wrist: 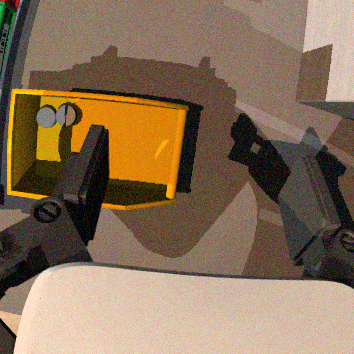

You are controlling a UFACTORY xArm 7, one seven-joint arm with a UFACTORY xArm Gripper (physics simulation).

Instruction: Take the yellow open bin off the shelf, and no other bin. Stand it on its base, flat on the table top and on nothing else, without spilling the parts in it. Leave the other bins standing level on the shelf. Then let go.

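Frame: origin at the arm's base, x ahead, y left, z up, level; centimetres.
Seen in the pictures: gripper, fingertip midpoint: (202,162).
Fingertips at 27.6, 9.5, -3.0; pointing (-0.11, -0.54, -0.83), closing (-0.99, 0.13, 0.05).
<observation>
Offsets run from my fingertips to a thing's top centre, as dx, dy, dz. "*": to the spot under its first point. Level surfaces: height alone.
The yellow open bin @(+7.6, +1.2, -13.1) (137,140) is left of centre in the wrist view, its open side facing the camera. Two round grey parts @(* +14.0, -2.0, -19.3) (46,116) @(* +11.3, -2.0, -19.4) (68,115) show inside it at the upper left. A dark band lies along its right and upper edges. The view does not settle whether its base is flat on the surface below. My gripper (202,162) is wide open with nothing between its fingers. The left finger overlaps the bin's opening and hides part of its inside and lower rim; the right finger is well right of the bin.
A dark blue-grey edge (23,65) runs down the left side, close to the bin's left wall. A green object @(* +19.4, -12.8, -18.9) (6,30) with red above it shows beyond that edge. A pale block (330,30) stands at the upper right. Gripper shadows fall across the grey-brown surface @(dz -20.6) (165,30).
</observation>
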